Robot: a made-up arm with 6 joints.
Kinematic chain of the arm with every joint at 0, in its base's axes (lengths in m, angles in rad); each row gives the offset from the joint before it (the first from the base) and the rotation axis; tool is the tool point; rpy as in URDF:
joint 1: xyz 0 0 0.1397 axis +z
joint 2: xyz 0 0 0 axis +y
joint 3: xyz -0.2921 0 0.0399 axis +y
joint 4: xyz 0.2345 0 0.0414 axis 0.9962 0 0.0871
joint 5: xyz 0 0 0 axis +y
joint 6: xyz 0.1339 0 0.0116 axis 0.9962 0 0.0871
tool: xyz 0 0 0 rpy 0 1.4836 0
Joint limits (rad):
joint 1: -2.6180..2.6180
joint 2: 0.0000..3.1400
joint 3: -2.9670..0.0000
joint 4: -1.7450..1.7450
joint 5: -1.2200..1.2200
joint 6: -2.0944..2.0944
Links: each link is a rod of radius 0.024 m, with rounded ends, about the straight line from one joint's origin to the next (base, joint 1, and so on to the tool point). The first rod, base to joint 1, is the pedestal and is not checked.
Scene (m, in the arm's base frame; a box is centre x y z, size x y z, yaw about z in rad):
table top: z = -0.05
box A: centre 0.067 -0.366 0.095 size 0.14 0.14 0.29 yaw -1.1
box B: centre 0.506 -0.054 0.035 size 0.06 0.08 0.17 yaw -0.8
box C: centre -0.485 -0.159 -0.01 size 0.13 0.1 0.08 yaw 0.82
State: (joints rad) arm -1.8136 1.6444 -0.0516 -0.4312 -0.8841 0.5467
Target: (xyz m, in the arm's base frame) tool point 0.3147 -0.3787 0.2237
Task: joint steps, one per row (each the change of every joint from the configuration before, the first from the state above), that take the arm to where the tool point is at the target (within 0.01 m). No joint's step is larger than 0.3 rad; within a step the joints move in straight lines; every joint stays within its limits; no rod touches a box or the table.
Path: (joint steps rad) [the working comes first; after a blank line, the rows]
Joints at the target: -0.9643 2.0983 -1.2209 -0.4251 -0.8811 0.5467
Straight joint move there: touches box A.

1: 0.2025 -0.0875 0.0103 0.1830 0.2641 -0.0126
2: 0.2026 -0.0875 0.0103 0.1830 0.2641 -0.0126
3: 0.2025 -0.0875 0.0104 0.1829 0.2641 -0.0126
4: 0.2026 -0.0875 0.0103 0.1830 0.2641 -0.0126
5: 0.2025 -0.0875 0.0103 0.1830 0.2641 -0.0125
6: -0.0327 0.1783 -0.2442 -0.1817 -0.2635 0.0125
7: -0.0327 0.1783 -0.2441 -0.1818 -0.2635 0.0126
8: -0.0327 0.1782 -0.2442 -0.1818 -0.2635 0.0126
9: -0.0326 0.1783 -0.2442 -0.1817 -0.2635 0.0126
10: -0.0327 0.1783 -0.2442 -0.1818 -0.2635 0.0126

